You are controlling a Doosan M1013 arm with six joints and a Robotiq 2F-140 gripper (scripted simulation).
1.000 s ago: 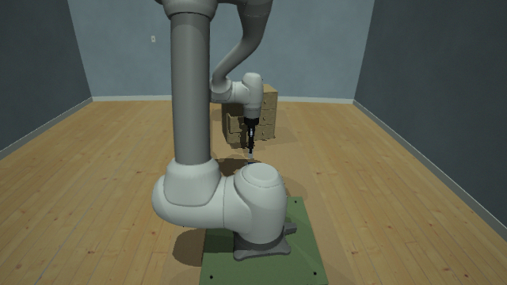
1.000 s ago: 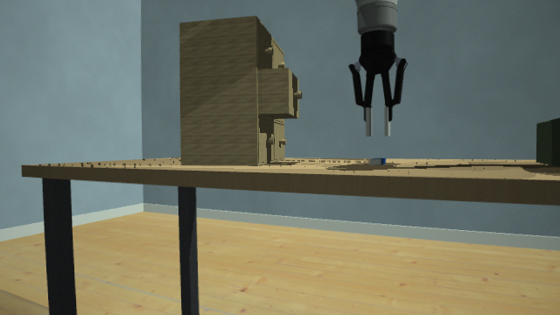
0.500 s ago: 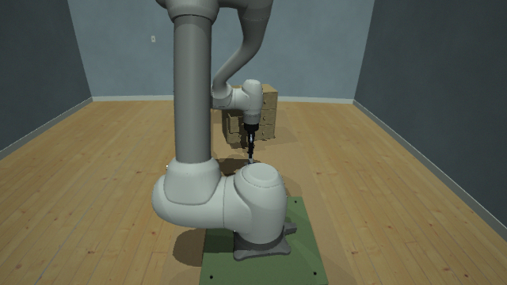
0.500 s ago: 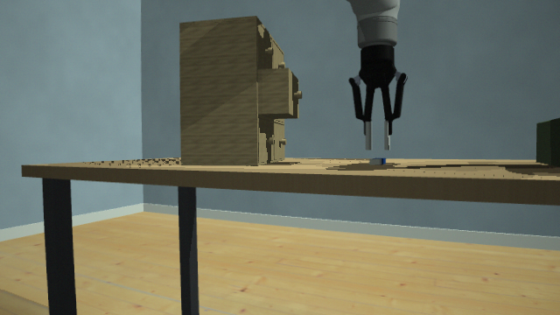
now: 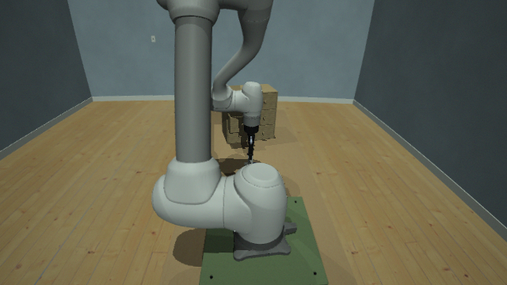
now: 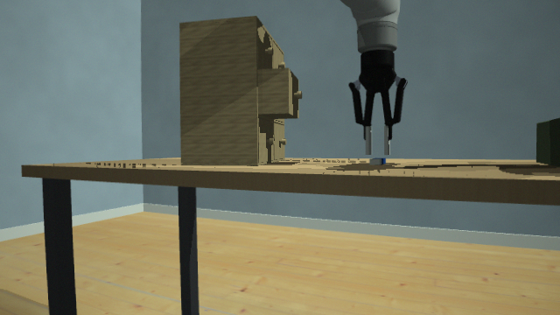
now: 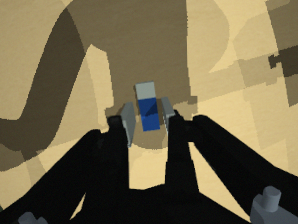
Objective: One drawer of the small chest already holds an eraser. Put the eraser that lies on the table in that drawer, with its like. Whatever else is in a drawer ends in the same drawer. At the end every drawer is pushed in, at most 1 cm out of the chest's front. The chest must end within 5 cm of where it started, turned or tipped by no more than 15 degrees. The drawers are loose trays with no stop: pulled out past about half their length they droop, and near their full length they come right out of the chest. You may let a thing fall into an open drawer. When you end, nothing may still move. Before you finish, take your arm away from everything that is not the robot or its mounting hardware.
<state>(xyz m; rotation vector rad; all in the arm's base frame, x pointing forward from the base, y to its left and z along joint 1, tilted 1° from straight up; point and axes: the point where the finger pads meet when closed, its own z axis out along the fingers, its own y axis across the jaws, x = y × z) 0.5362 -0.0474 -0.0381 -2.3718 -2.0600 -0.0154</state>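
Right now the blue eraser is 50 mm below my hand and 10 mm to the left of it.
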